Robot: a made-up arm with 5 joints. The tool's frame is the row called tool.
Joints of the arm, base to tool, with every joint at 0 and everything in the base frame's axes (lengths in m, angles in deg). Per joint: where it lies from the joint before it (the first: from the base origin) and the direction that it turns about. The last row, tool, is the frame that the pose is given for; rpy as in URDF.
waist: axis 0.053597 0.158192 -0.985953 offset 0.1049 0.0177 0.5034
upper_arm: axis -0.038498 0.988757 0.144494 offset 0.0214 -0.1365 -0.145
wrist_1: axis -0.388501 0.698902 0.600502 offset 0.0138 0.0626 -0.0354
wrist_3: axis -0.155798 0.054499 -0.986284 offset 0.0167 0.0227 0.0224
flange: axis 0 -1 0 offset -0.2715 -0.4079 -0.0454
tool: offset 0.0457 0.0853 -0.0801 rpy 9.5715 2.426 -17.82
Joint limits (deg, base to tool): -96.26..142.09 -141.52..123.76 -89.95..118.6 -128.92..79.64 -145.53..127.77
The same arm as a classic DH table. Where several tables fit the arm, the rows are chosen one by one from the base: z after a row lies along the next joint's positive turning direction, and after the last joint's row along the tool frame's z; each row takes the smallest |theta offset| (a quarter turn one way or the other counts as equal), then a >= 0, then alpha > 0; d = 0 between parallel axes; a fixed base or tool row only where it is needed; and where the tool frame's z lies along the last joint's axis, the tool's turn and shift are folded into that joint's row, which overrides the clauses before.
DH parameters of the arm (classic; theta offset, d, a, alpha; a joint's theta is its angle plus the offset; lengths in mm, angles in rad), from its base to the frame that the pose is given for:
base (fixed): -0.3267 801.1 93.7 -2.9738
waist: -0.3616 426.3 8.7 1.5589
upper_arm: -0.5741 -43.4 -13.0 0.6555
wrist_1: 0.9491 -59.0 24.0 -2.0871
wrist_3: 0.5812 71.2 -261.1 -1.6253
flange: 0.1680 341.4 44.8 -1.3989
tool (fixed): -0.3155 -81.8 0.0 0.0000
Joint limits (rad, base to tool): -1.6801..2.4799 -2.4700..2.1600 -1.5699..2.0700 -2.2501..1.3900 -2.5400..2.2300

